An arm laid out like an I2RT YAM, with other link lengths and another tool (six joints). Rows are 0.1 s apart.
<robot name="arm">
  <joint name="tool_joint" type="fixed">
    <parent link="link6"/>
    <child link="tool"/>
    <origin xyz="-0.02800 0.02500 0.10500" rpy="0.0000 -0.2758 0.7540"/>
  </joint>
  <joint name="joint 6" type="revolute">
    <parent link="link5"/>
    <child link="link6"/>
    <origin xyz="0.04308 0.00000 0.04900" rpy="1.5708 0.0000 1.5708"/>
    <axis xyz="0 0 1"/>
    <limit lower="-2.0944" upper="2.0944"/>
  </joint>
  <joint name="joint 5" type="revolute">
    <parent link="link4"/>
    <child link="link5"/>
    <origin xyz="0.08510 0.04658 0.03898" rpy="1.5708 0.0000 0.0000"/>
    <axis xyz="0 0 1"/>
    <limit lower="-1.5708" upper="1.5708"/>
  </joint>
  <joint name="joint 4" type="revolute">
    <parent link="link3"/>
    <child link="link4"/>
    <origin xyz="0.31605 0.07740 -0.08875"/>
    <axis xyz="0 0 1"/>
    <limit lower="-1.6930" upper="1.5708"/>
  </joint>
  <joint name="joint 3" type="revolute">
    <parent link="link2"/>
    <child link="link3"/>
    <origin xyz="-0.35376 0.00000 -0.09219" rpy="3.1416 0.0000 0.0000"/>
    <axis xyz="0 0 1"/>
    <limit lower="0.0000" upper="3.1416"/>
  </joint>
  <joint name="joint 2" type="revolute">
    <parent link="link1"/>
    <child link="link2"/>
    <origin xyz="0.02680 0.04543 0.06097" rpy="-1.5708 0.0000 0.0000"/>
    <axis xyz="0 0 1"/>
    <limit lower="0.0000" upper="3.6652"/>
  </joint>
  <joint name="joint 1" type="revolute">
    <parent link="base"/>
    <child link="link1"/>
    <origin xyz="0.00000 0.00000 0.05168"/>
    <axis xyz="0 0 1"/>
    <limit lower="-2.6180" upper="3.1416"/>
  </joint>
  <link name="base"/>
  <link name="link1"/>
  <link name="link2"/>
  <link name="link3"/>
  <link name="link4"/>
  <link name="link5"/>
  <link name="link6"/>
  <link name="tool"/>
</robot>
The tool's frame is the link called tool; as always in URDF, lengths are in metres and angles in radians.
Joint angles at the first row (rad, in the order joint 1, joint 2, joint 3, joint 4, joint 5, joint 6):
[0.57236 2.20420 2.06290 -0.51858 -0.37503 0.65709]
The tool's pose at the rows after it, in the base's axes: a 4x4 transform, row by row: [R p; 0 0 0 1], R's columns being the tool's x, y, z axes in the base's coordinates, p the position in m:
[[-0.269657 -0.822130 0.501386 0.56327], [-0.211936 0.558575 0.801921 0.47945], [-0.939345 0.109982 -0.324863 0.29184], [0 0 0 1]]
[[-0.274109 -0.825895 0.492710 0.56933], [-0.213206 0.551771 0.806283 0.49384], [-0.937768 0.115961 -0.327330 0.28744], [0 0 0 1]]
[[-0.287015 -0.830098 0.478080 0.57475], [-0.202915 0.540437 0.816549 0.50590], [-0.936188 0.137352 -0.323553 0.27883], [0 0 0 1]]
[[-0.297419 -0.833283 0.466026 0.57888], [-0.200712 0.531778 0.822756 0.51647], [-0.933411 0.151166 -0.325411 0.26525], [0 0 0 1]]
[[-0.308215 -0.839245 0.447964 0.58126], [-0.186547 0.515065 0.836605 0.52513], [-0.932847 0.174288 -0.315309 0.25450], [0 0 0 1]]
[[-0.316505 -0.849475 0.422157 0.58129], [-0.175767 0.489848 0.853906 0.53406], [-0.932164 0.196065 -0.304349 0.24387], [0 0 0 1]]
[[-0.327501 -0.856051 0.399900 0.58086], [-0.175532 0.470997 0.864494 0.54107], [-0.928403 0.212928 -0.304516 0.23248], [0 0 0 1]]
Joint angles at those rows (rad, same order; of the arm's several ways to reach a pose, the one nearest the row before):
[0.57898 2.24789 2.11517 -0.52688 -0.38307 0.66877]
[0.59065 2.30501 2.19999 -0.55722 -0.38301 0.67492]
[0.59710 2.35589 2.25825 -0.56447 -0.39994 0.68956]
[0.60395 2.40003 2.29508 -0.56173 -0.40931 0.69793]
[0.60746 2.43233 2.31235 -0.54189 -0.43472 0.71126]
[0.61211 2.46284 2.32751 -0.52323 -0.46611 0.71848]
[0.61655 2.49237 2.34651 -0.52023 -0.48788 0.72078]

